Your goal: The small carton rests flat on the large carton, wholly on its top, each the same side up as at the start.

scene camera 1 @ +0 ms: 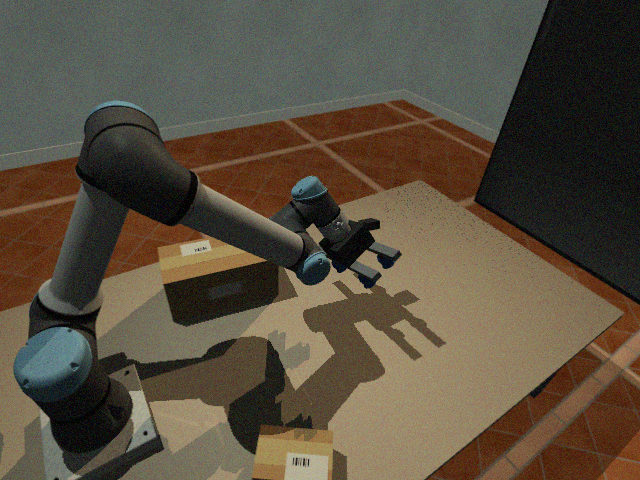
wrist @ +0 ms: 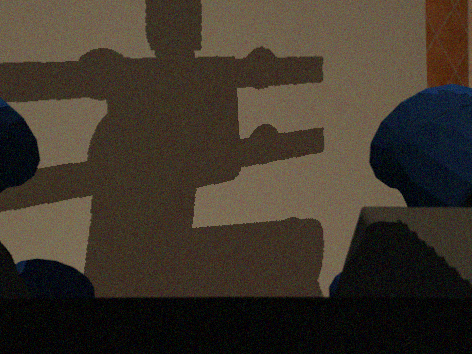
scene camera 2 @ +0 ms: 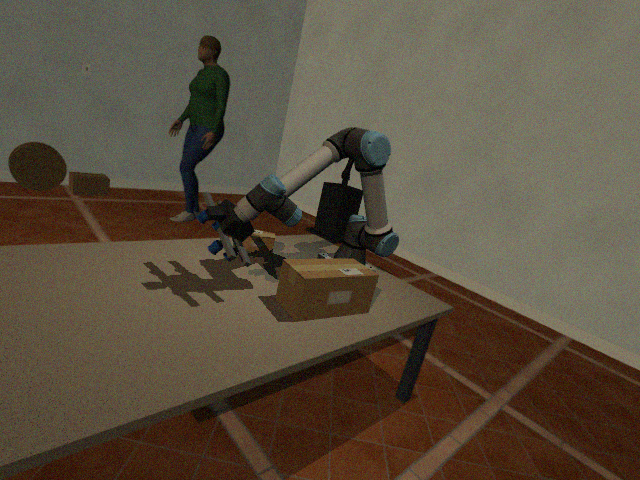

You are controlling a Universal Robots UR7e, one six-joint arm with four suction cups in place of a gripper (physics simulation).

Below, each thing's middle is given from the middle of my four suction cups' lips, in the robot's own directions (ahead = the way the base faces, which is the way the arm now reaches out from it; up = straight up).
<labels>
I see the large carton (scene camera 1: 206,275) 310 mm behind my suction cup, 250 mm to the left of it and 110 mm below it. Round my suction cup: small carton (scene camera 1: 277,445): 370 mm behind, 290 mm to the right, 140 mm below.
</labels>
